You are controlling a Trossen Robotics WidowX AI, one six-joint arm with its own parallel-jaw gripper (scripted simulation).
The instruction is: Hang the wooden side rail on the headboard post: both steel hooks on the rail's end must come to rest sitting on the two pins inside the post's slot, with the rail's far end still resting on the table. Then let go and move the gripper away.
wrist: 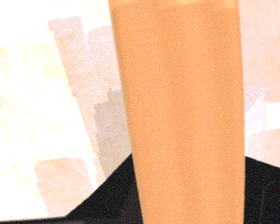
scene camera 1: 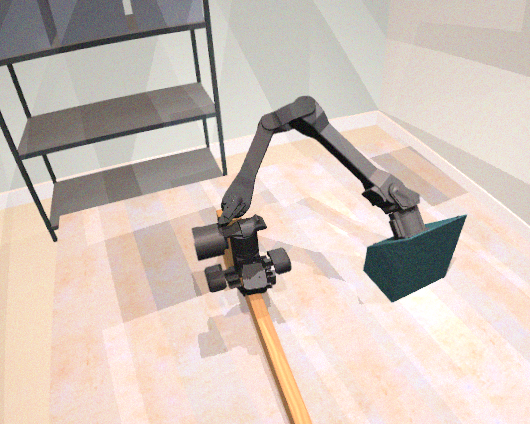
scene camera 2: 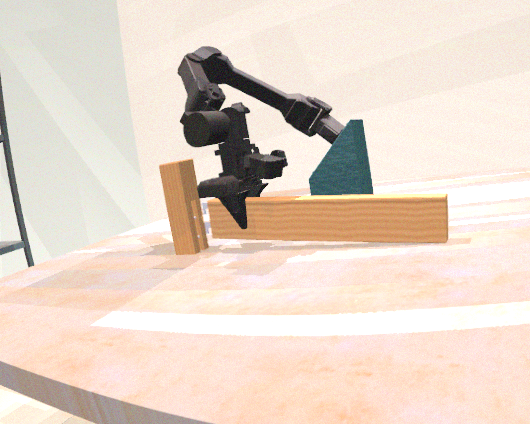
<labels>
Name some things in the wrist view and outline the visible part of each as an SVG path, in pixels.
My gripper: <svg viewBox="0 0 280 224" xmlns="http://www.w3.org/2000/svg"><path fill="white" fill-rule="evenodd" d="M245 156L243 224L280 224L280 167ZM132 153L109 175L104 183L67 215L1 220L0 224L144 224Z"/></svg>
A wooden side rail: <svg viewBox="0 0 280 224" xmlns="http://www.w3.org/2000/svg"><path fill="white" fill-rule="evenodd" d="M108 0L144 224L243 224L245 126L239 0Z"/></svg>
</labels>
